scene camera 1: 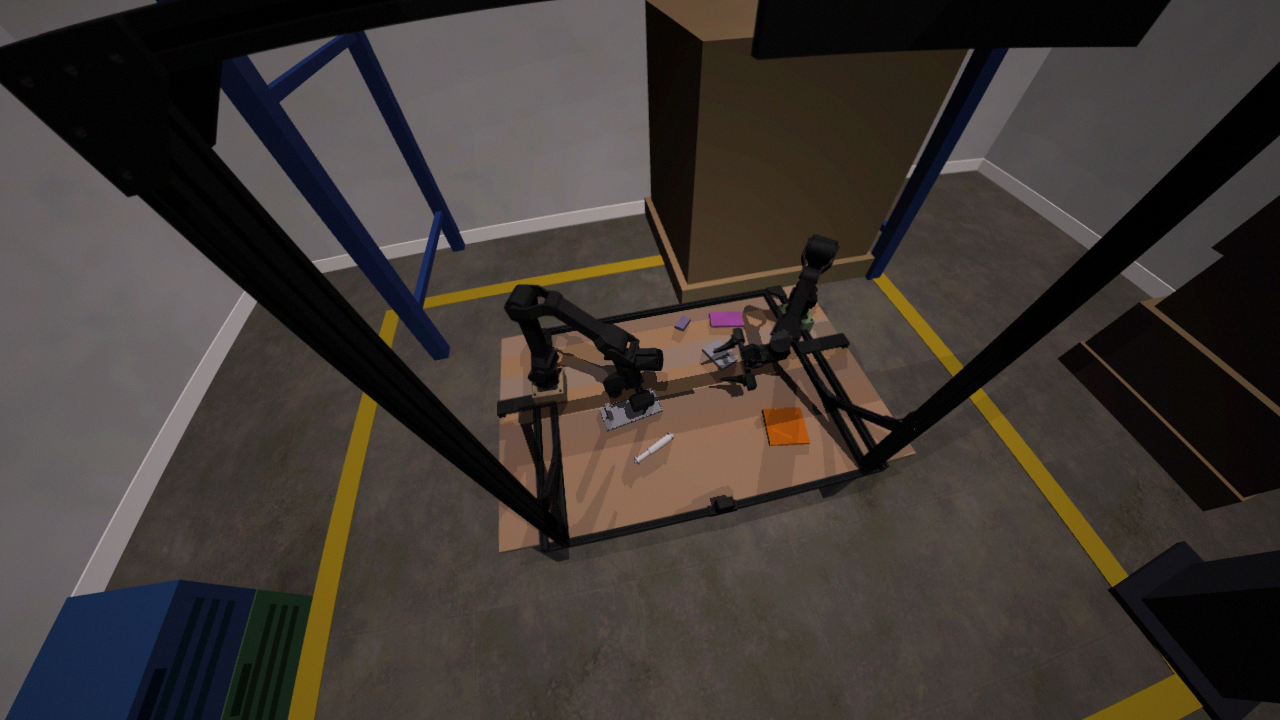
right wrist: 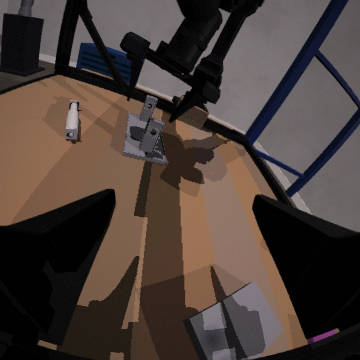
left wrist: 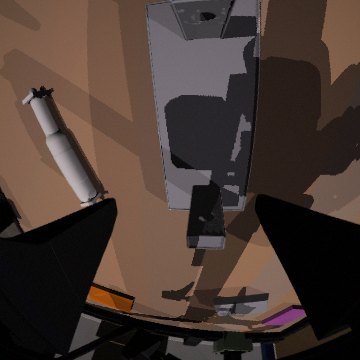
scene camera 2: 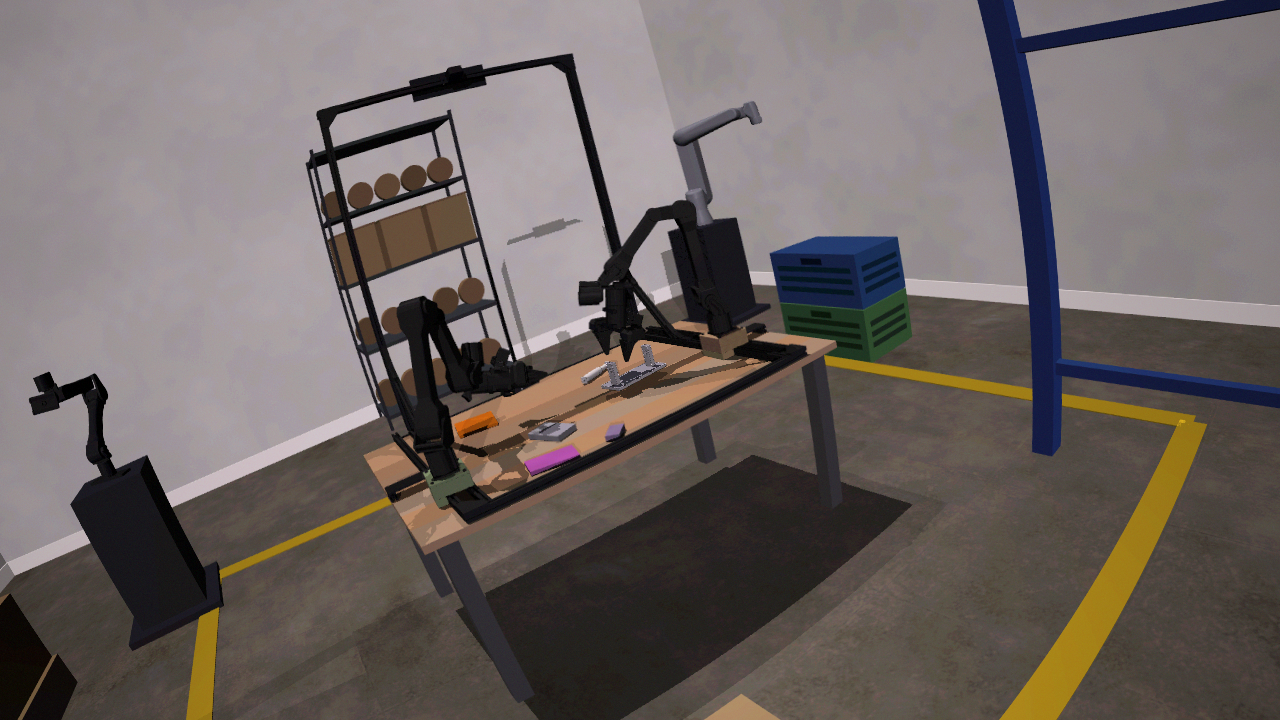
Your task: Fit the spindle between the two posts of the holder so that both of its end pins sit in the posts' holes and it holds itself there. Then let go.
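Places are measured from the left arm's base along level axes (x ahead, y left, z up), in millimetres.
Pixels of known places: left gripper, fingertip midpoint: (right wrist: 149, 111) (left wrist: 186, 203) (scene camera 2: 616, 358); right gripper, fingertip midpoint: (scene camera 1: 716, 365) (right wrist: 186, 199) (left wrist: 187, 353) (scene camera 2: 543, 377); left arm's base, link origin: (scene camera 1: 547, 382) (scene camera 2: 722, 331); right arm's base, link origin: (left wrist: 231, 351) (scene camera 2: 445, 471).
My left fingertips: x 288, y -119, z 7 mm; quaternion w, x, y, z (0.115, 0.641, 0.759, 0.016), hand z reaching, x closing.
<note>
For each thing: its top centre in the pictures, then the offset to it from my left fingertips.
- white spindle, top centre: (left wrist: 54, 155) (right wrist: 72, 111) (scene camera 2: 595, 368) (scene camera 1: 654, 446) 138 mm right, 14 mm ahead, 47 mm down
- grey holder, top centre: (left wrist: 205, 121) (right wrist: 144, 132) (scene camera 2: 633, 374) (scene camera 1: 630, 409) 4 mm left, 37 mm back, 62 mm down
- grey block, top centre: (right wrist: 242, 326) (scene camera 2: 551, 428) (left wrist: 240, 308) (scene camera 1: 720, 353) 160 mm left, 298 mm ahead, 55 mm down
- orange block, top centre: (scene camera 2: 475, 422) (left wrist: 108, 299) (scene camera 1: 785, 425) 138 mm right, 421 mm ahead, 61 mm down
- magenta block, top centre: (scene camera 2: 551, 458) (left wrist: 286, 317) (scene camera 1: 726, 318) 318 mm left, 368 mm ahead, 60 mm down
- small purple block, top centre: (scene camera 2: 614, 429) (scene camera 1: 682, 321) 328 mm left, 204 mm ahead, 55 mm down
The white spindle (scene camera 1: 654, 447) (scene camera 2: 594, 371) (left wrist: 65, 150) (right wrist: 72, 121) lies on the table beside the holder, apart from it. The grey holder (scene camera 1: 617, 417) (scene camera 2: 635, 377) (left wrist: 200, 65) (right wrist: 131, 146) stands with its two posts upright; no spindle is between them. My left gripper (scene camera 2: 615, 349) (left wrist: 186, 203) (right wrist: 149, 111) is open and empty, pointing down above the holder; in scene camera 1 its fingers are hard to make out. My right gripper (scene camera 1: 726, 365) (right wrist: 186, 199) is open and empty, above the table near the grey block, pointing toward the holder.
A grey block (scene camera 1: 718, 356) (scene camera 2: 552, 430) (left wrist: 242, 304) (right wrist: 250, 320) lies below my right gripper. An orange block (scene camera 1: 785, 426) (scene camera 2: 476, 423) (left wrist: 111, 298), a magenta block (scene camera 1: 725, 318) (scene camera 2: 552, 460) and a small purple block (scene camera 1: 682, 323) (scene camera 2: 614, 431) also lie on the table. Black frame bars edge it.
</note>
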